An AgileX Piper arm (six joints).
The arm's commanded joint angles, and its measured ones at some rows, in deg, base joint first. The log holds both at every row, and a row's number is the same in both.
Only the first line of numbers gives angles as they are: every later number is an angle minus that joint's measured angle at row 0.
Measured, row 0: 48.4, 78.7, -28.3, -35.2, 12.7, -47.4
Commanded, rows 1 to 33: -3.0, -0.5, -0.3, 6.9, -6.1, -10.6; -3.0, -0.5, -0.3, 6.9, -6.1, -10.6; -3.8, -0.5, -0.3, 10.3, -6.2, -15.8; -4.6, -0.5, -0.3, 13.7, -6.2, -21.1; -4.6, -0.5, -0.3, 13.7, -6.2, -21.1; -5.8, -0.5, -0.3, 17.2, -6.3, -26.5; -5.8, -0.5, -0.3, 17.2, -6.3, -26.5; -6.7, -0.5, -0.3, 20.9, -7.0, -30.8; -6.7, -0.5, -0.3, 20.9, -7.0, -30.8; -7.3, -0.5, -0.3, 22.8, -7.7, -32.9; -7.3, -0.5, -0.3, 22.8, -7.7, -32.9; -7.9, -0.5, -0.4, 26.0, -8.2, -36.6; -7.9, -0.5, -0.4, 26.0, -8.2, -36.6; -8.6, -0.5, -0.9, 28.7, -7.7, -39.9; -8.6, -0.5, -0.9, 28.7, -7.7, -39.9; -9.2, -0.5, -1.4, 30.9, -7.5, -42.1; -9.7, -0.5, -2.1, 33.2, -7.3, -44.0; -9.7, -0.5, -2.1, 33.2, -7.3, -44.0; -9.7, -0.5, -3.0, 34.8, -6.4, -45.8; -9.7, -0.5, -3.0, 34.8, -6.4, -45.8; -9.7, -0.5, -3.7, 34.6, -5.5, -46.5; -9.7, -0.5, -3.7, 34.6, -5.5, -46.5; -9.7, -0.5, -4.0, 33.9, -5.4, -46.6; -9.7, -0.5, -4.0, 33.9, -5.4, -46.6; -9.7, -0.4, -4.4, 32.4, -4.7, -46.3; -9.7, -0.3, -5.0, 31.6, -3.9, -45.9; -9.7, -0.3, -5.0, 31.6, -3.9, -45.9; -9.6, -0.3, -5.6, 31.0, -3.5, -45.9; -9.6, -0.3, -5.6, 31.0, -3.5, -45.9; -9.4, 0.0, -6.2, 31.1, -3.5, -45.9; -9.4, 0.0, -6.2, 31.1, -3.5, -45.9; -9.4, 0.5, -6.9, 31.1, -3.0, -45.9; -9.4, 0.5, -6.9, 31.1, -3.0, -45.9
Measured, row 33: -9.2, 0.3, -5.1, 31.5, -0.1, -45.5
